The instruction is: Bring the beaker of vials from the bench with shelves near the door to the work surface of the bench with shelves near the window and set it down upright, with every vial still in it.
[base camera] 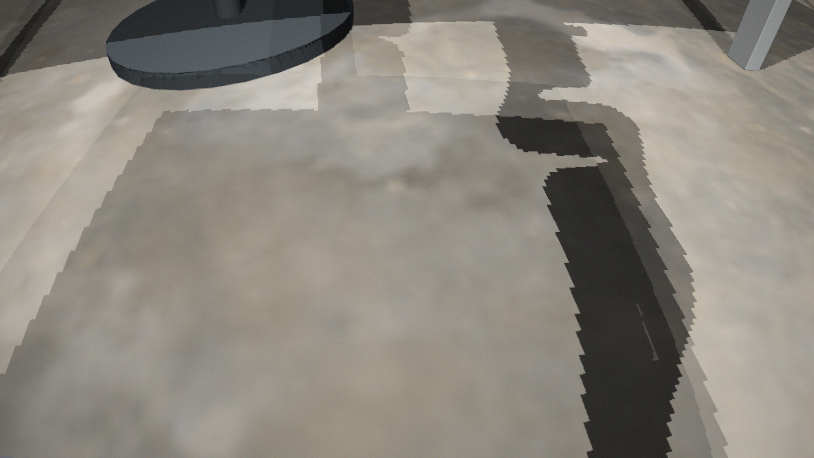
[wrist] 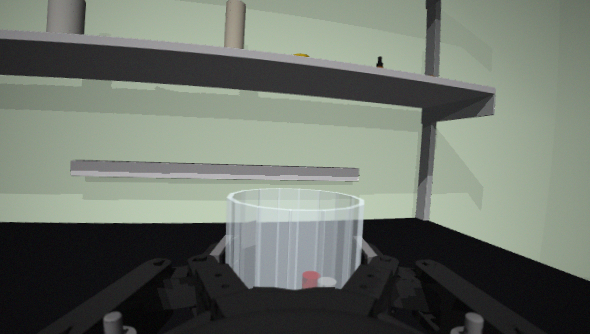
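The clear beaker (wrist: 295, 240) is upright between the fingers in the wrist view. Inside it, low down, show a red vial cap (wrist: 310, 279) and a white vial cap (wrist: 327, 282); the lower part of the beaker is hidden by the gripper. My gripper (wrist: 292, 250) is shut on the beaker, one finger at each side. Behind the beaker lies the black work surface (wrist: 100, 245) of a bench with shelves. Whether the beaker's base touches this surface cannot be seen. The beaker does not show in the base camera view.
A grey shelf (wrist: 200, 65) crosses above the bench, carrying a grey bottle (wrist: 66, 17), a beige cylinder (wrist: 235, 25) and a small dark bottle (wrist: 380, 63). A shelf post (wrist: 426, 170) stands right. In the base view, a round stool base (base camera: 216, 48) is at upper left, a bench leg (base camera: 757, 37) upper right.
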